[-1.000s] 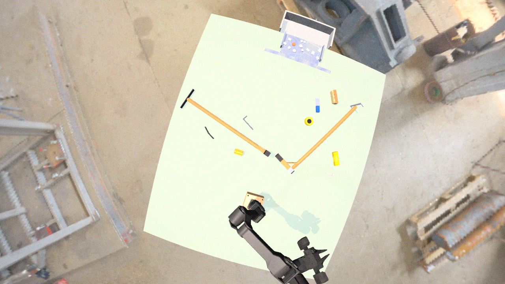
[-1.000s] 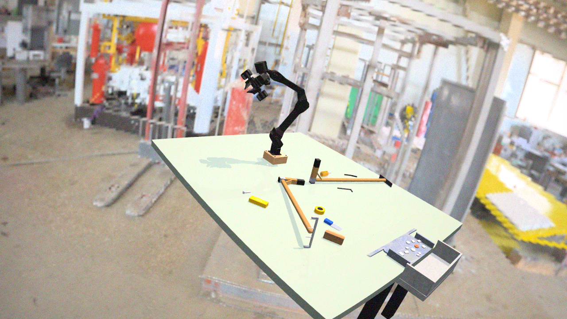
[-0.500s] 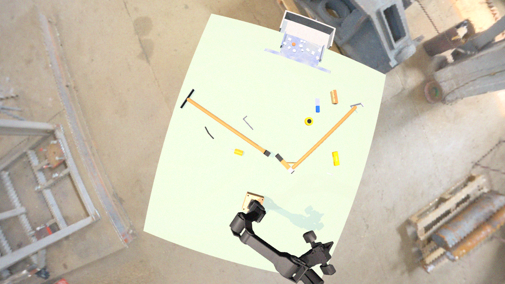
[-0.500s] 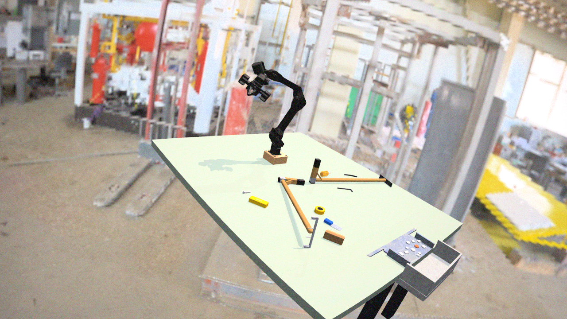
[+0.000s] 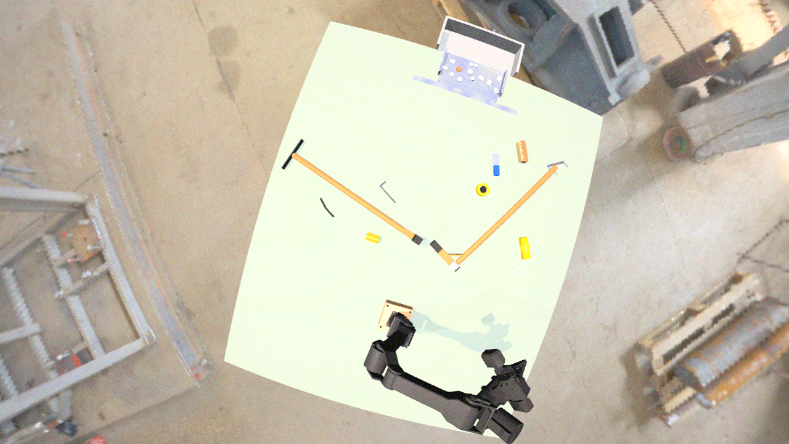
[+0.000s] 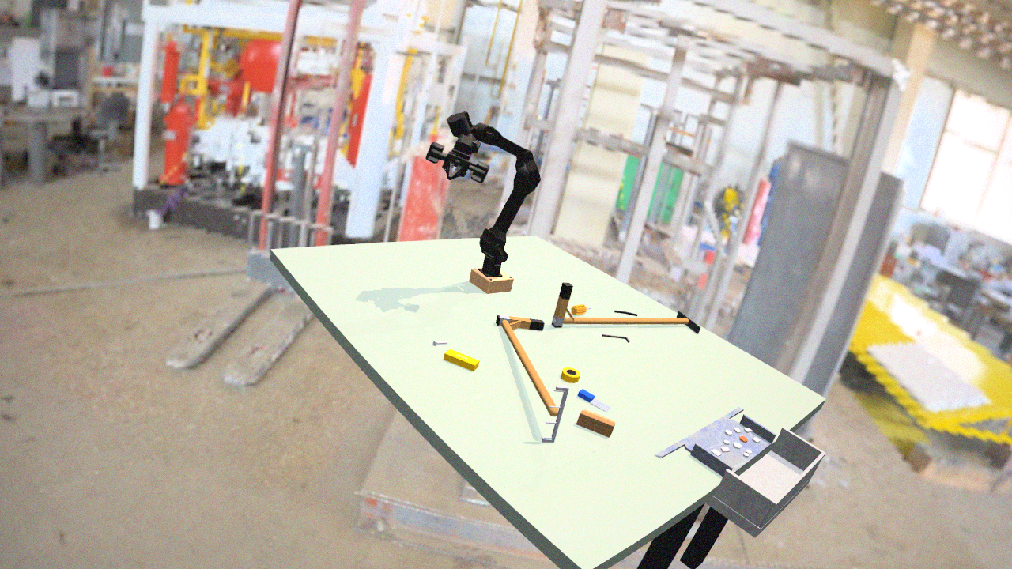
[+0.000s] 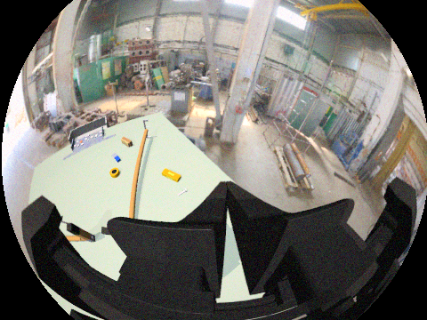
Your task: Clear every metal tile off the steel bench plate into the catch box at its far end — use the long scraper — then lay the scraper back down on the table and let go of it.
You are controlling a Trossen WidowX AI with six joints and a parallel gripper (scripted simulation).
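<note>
The yellow-handled screwdriver is 54 cm to the left of my gripper tip, 39 cm below it and 10 cm ahead of it. The rest, counted from my gripper tip: yellow tape roll: 45 cm ahead, 40 cm below, 22 cm to the left; then yellow block: 39 cm below, 32 cm ahead, 4 cm to the right; then blue piece: 57 cm ahead, 40 cm below, 21 cm to the left.
</note>
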